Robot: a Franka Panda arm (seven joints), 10 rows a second.
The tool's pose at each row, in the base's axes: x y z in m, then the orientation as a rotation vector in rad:
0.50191, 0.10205, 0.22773, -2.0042, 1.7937, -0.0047
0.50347, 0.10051, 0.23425, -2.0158, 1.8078, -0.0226
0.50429, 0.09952, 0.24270, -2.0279, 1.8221, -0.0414
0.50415, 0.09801, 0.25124, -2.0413, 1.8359, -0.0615
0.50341, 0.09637, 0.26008, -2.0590, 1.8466, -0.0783
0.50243, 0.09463, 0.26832, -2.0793, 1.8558, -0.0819
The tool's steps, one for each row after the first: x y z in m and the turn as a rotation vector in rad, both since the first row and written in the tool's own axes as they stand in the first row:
-0.00019, -0.00352, -0.00590, -0.0048, 0.0218, -0.0010
-0.00156, -0.00701, -0.01359, -0.0098, 0.0443, -0.0022
-0.00262, -0.00959, -0.02180, -0.0150, 0.0678, -0.0045
-0.00374, -0.01170, -0.03050, -0.0232, 0.0896, -0.0098
-0.00463, -0.01338, -0.03876, -0.0383, 0.1047, -0.0150

